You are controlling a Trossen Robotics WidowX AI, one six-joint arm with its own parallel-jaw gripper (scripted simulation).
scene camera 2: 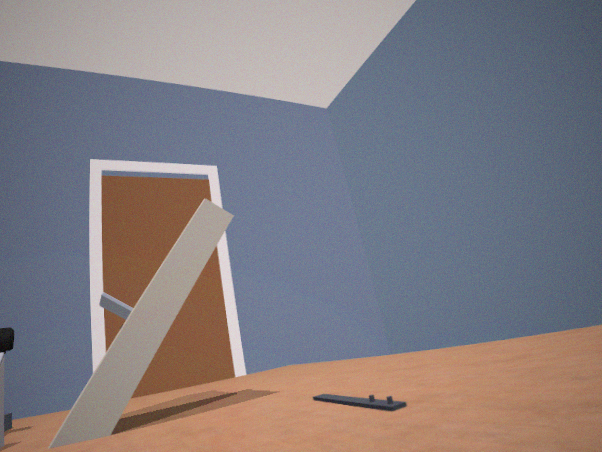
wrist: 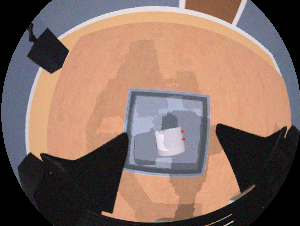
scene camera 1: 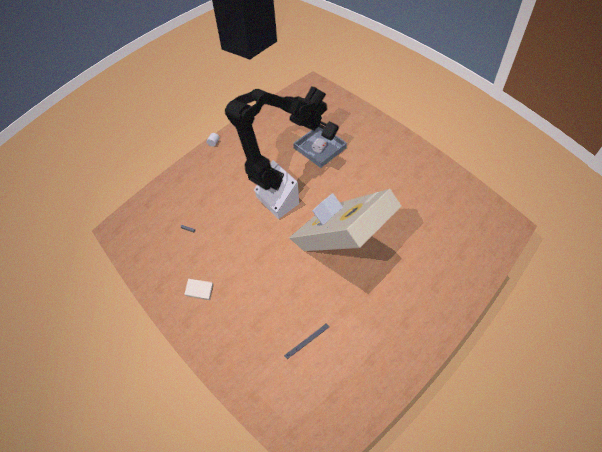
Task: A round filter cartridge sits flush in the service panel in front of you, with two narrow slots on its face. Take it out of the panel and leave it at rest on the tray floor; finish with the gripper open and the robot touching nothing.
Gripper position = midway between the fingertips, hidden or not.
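My gripper (wrist: 174,133) holds nothing, and it is open. I can also see a long dark strip (scene camera 2: 390,405) and a round filter cartridge (wrist: 170,141), though in scene camera 2 the cartridge is out of frame.
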